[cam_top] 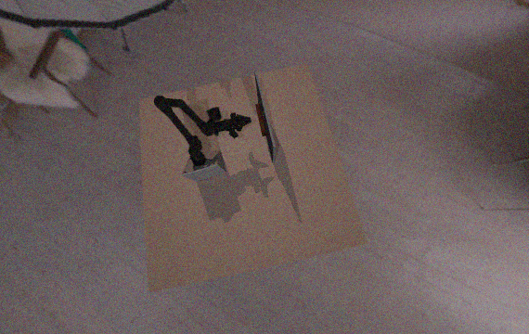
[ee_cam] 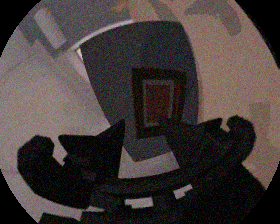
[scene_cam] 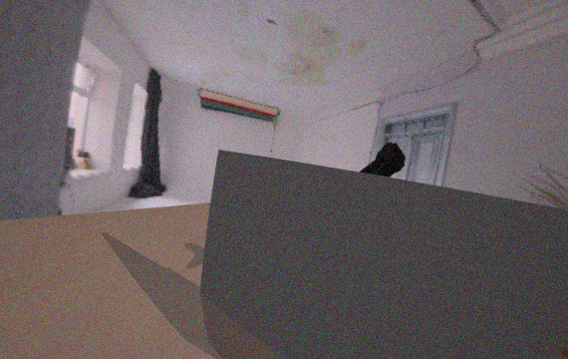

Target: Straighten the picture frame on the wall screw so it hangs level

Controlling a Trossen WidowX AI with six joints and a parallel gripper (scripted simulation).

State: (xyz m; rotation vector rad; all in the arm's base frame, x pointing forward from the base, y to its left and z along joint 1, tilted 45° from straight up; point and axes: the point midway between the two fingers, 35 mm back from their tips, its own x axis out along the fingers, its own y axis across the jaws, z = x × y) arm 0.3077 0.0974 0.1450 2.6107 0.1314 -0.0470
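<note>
Right now my gripper tip is 60 mm short of the picture frame, 50 mm above it and 10 mm to the right of it. From my gripper tip the other things lie so: wall panel (80 mm ahead, 60 mm below, 10 mm to the left).
</note>
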